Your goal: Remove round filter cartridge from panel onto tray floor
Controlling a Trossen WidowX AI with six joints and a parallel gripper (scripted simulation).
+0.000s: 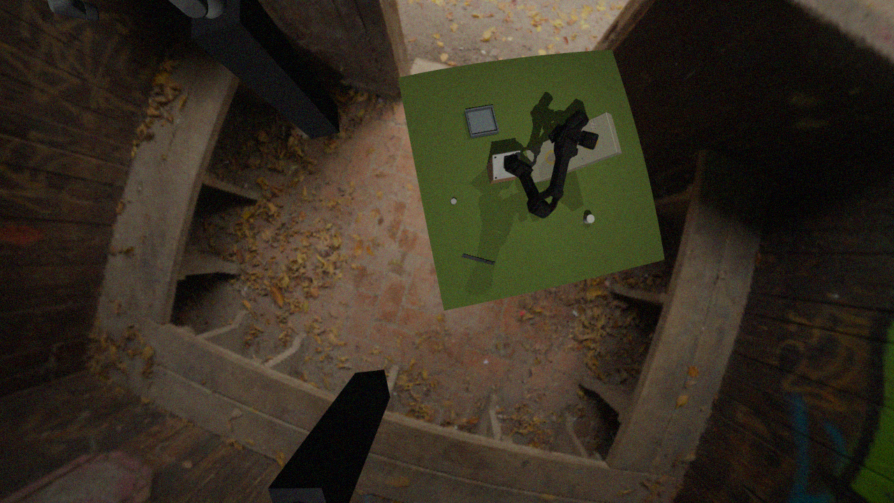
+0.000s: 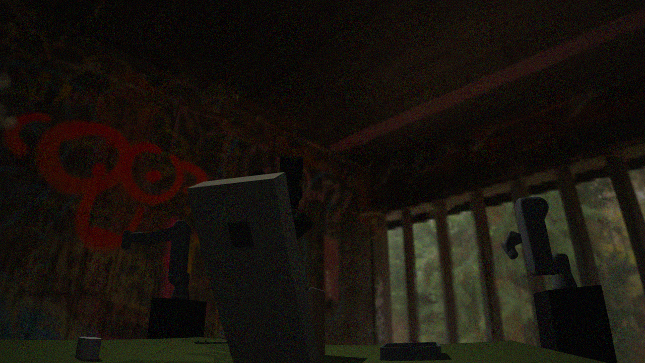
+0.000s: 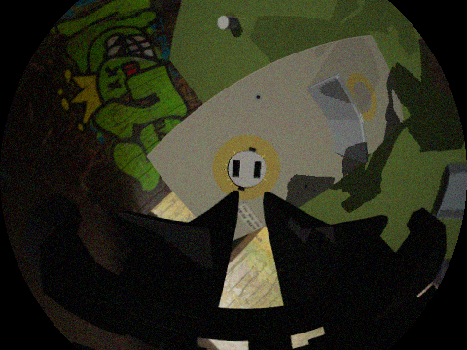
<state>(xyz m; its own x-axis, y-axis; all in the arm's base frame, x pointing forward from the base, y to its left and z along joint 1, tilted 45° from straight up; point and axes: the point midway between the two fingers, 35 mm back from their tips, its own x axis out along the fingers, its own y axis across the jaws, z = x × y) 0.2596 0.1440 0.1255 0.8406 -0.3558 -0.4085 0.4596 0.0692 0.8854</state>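
Right now my gripper tip is 6 cm short of the round filter cartridge and 4 cm above it. The rest, counted from my gripper tip: grey tray: 36 cm behind, 27 cm to the left, 31 cm below.
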